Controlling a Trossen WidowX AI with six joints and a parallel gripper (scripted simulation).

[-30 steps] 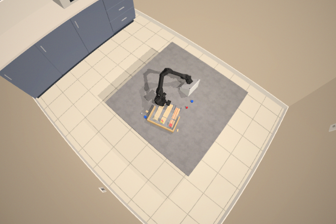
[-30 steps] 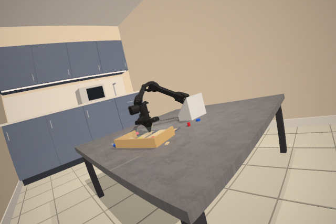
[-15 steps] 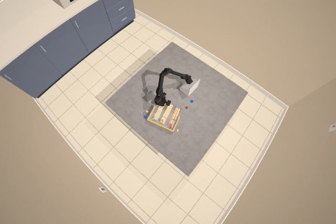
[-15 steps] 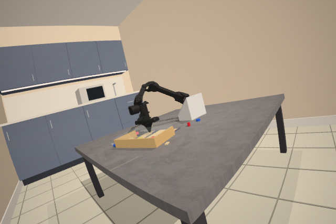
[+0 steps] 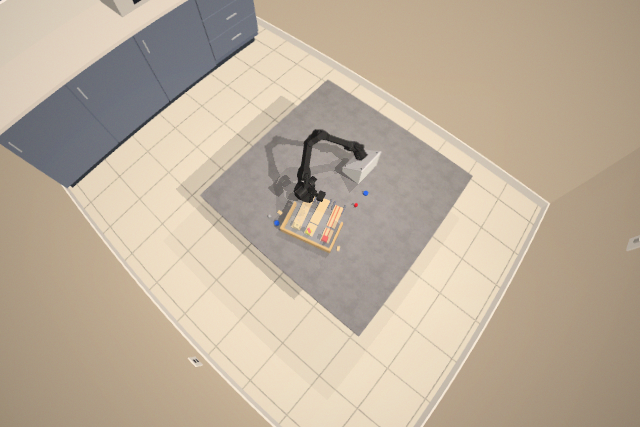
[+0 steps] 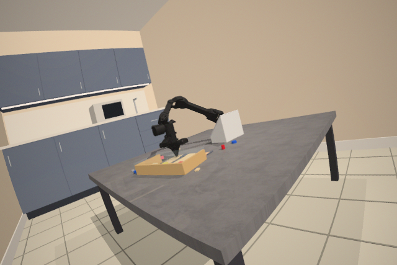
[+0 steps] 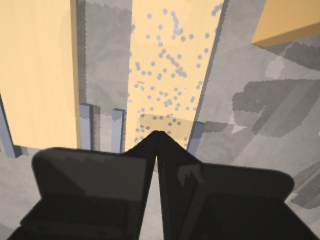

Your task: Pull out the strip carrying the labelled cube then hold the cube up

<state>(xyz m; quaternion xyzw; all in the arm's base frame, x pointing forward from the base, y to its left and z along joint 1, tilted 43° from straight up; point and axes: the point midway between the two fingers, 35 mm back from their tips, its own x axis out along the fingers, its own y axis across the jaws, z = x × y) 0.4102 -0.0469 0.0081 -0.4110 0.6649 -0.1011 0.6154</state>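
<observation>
Now: the dotted strip 90 mm ahead of my gripper tip and 40 mm to the left of it. The rest, counted from my gripper tip: plain strip: 10 mm ahead, 110 mm to the left; labelled cube: 190 mm ahead, 100 mm to the left, 20 mm above; tan block: 120 mm behind, 210 mm to the right.
</observation>
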